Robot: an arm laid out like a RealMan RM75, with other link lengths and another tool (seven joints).
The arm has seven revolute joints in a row. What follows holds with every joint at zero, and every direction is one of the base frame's. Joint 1 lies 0.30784 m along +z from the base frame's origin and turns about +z. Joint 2 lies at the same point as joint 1 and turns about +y. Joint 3 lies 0.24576 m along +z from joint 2 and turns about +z. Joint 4 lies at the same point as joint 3 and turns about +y. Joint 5 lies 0.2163 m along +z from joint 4 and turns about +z. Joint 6 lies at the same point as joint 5 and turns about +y. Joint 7 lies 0.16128 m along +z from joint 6 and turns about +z. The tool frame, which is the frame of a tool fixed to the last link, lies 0.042 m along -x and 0.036 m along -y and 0.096 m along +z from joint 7; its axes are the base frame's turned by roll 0, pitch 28.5 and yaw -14.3 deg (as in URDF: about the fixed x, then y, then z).
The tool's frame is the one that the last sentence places.
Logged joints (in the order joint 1, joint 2, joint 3, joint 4, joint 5, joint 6, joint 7), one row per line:
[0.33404 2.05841 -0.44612 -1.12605 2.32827 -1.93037 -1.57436]
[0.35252 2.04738 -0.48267 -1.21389 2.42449 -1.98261 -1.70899]
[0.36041 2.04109 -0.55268 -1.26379 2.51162 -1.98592 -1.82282]
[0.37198 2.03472 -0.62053 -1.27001 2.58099 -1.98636 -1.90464]
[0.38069 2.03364 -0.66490 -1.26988 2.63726 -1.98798 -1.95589]
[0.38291 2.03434 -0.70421 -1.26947 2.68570 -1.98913 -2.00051]
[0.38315 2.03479 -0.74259 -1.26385 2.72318 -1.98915 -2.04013]
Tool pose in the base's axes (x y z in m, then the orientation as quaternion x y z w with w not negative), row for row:
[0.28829 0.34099 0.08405 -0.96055 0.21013 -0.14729 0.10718]
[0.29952 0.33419 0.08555 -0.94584 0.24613 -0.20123 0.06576]
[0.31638 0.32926 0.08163 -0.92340 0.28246 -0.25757 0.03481]
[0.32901 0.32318 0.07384 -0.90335 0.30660 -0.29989 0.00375]
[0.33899 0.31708 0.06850 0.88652 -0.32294 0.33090 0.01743]
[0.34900 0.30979 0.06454 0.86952 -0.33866 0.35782 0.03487]
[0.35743 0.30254 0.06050 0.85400 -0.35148 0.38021 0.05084]
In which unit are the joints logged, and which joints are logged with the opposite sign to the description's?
The joints are logged in radians. Opposite sign: joint 5, joint 7.
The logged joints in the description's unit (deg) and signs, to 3 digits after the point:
[19.139 117.938 -25.561 -64.518 -133.400 -110.602 90.204]
[20.198 117.306 -27.655 -69.551 -138.913 -113.595 97.918]
[20.650 116.946 -31.666 -72.410 -143.905 -113.785 104.440]
[21.313 116.581 -35.554 -72.766 -147.880 -113.810 109.128]
[21.812 116.519 -38.096 -72.759 -151.104 -113.903 112.064]
[21.939 116.559 -40.348 -72.735 -153.879 -113.969 114.621]
[21.953 116.585 -42.547 -72.413 -156.027 -113.970 116.891]

